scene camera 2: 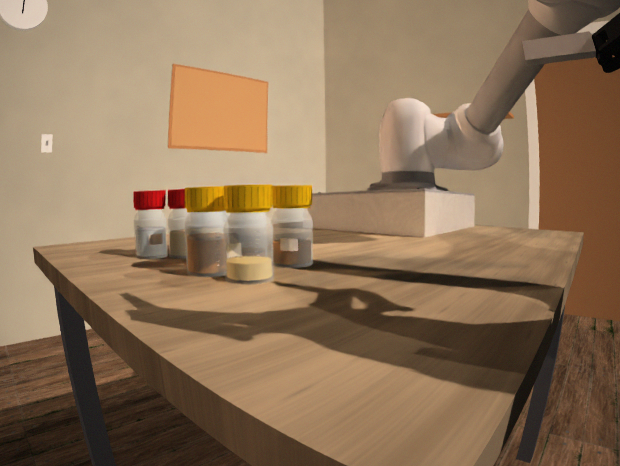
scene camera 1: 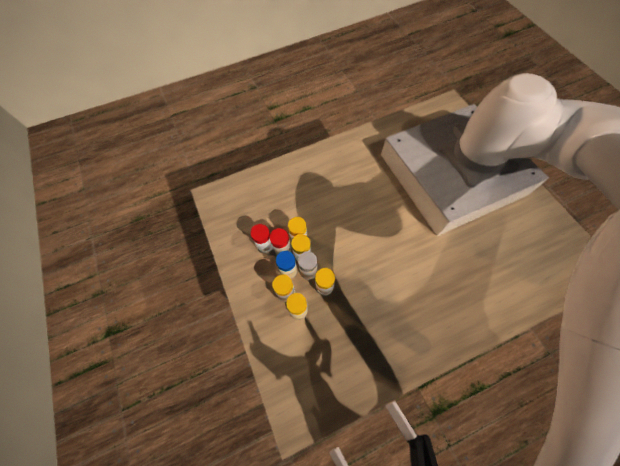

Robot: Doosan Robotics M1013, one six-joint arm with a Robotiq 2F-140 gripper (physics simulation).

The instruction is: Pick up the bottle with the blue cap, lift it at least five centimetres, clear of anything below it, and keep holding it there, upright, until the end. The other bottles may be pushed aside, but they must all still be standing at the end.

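Places are measured from the arm's base along level axes (x back, y right, z up), in millimetres.
Pixels of known places: gripper, between the fingertips: (scene camera 1: 363, 424); arm's base, origin of its link: (scene camera 1: 476, 158).
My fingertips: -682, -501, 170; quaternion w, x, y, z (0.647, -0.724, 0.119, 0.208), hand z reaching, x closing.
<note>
For each thing: its top centre in the pictures, then the offset to it from my fingertips, as dx, dy, dz. Level surfaces: height alone.
- bottle with the blue cap, centre of its top: (scene camera 1: 285, 259) -17, +415, -161
- grey-capped bottle, centre of its top: (scene camera 1: 307, 260) +40, +389, -161
- wooden table, height of its surface: dz -266
The bottle with the blue cap (scene camera 1: 285, 261) stands upright in a cluster on the table. A grey-capped bottle (scene camera 1: 307, 264) is close on its right, and a yellow-capped bottle (scene camera 1: 283, 286) (scene camera 2: 205, 240) stands just below it in scene camera 1. Red-capped bottles (scene camera 1: 279, 239) (scene camera 1: 260, 234) are above it, with a yellow-capped bottle (scene camera 1: 301, 244) to the upper right. The blue cap does not show in scene camera 2, behind the front bottles. My gripper (scene camera 1: 364, 428) is open and empty, high and well away from the cluster; one finger (scene camera 2: 558, 47) shows at the upper right of scene camera 2.
More yellow-capped bottles (scene camera 1: 297, 226) (scene camera 1: 324, 279) (scene camera 1: 296, 304) stand upright around the cluster. The arm's base block (scene camera 1: 416, 185) (scene camera 2: 370, 212) sits on the wooden table (scene camera 1: 451, 280) (scene camera 2: 225, 360). Arm and gripper shadows fall across the table.
</note>
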